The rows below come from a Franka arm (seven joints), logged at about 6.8 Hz.
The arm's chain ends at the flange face. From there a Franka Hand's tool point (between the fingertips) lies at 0.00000 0.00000 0.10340 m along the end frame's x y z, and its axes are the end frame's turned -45 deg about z.
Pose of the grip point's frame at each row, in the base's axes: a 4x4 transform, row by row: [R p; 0 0 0 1], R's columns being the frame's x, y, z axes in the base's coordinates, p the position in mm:
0.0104 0.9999 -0.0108 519.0; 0.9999 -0.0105 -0.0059 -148.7; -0.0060 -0.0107 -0.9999 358.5; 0 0 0 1
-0.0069 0.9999 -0.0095 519.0; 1.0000 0.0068 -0.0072 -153.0; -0.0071 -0.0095 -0.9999 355.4; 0 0 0 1
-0.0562 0.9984 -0.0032 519.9; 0.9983 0.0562 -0.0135 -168.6; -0.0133 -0.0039 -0.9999 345.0; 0 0 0 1
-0.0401 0.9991 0.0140 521.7; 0.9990 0.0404 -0.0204 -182.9; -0.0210 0.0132 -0.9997 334.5; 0 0 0 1
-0.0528 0.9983 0.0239 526.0; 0.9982 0.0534 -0.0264 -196.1; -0.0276 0.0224 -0.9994 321.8; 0 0 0 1
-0.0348 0.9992 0.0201 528.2; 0.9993 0.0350 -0.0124 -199.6; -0.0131 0.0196 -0.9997 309.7; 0 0 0 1
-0.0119 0.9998 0.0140 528.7; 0.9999 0.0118 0.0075 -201.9; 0.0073 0.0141 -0.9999 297.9; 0 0 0 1
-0.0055 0.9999 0.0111 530.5; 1.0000 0.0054 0.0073 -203.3; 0.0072 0.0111 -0.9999 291.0; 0 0 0 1
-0.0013 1.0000 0.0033 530.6; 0.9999 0.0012 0.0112 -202.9; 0.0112 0.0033 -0.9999 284.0; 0 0 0 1
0.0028 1.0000 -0.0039 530.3; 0.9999 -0.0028 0.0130 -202.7; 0.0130 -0.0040 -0.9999 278.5; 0 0 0 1
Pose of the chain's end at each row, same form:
0.7144 0.6997 -0.0108 520.1; 0.6996 -0.7145 -0.0059 -148.1; -0.0118 -0.0033 -0.9999 461.9; 0 0 0 1
0.7022 0.7119 -0.0095 520.0; 0.7119 -0.7023 -0.0072 -152.3; -0.0117 -0.0017 -0.9999 458.8; 0 0 0 1
0.6662 0.7457 -0.0032 520.2; 0.7456 -0.6662 -0.0135 -167.2; -0.0122 0.0066 -0.9999 448.4; 0 0 0 1
0.6781 0.7348 0.0140 520.3; 0.7350 -0.6778 -0.0204 -180.8; -0.0055 0.0242 -0.9997 437.9; 0 0 0 1
0.6686 0.7432 0.0239 523.5; 0.7436 -0.6681 -0.0264 -193.4; -0.0037 0.0354 -0.9994 425.1; 0 0 0 1
0.6819 0.7311 0.0201 526.1; 0.7314 -0.6819 -0.0124 -198.3; 0.0046 0.0231 -0.9997 413.1; 0 0 0 1
0.6986 0.7154 0.0140 527.3; 0.7154 -0.6987 0.0075 -202.7; 0.0151 0.0048 -0.9999 401.3; 0 0 0 1
0.7031 0.7109 0.0111 529.4; 0.7109 -0.7033 0.0073 -204.1; 0.0129 0.0028 -0.9999 394.4; 0 0 0 1
0.7062 0.7080 0.0033 530.3; 0.7079 -0.7062 0.0112 -204.1; 0.0103 -0.0056 -0.9999 387.4; 0 0 0 1
0.7091 0.7051 -0.0039 530.7; 0.7051 -0.7090 0.0130 -204.0; 0.0064 -0.0120 -0.9999 381.9; 0 0 0 1

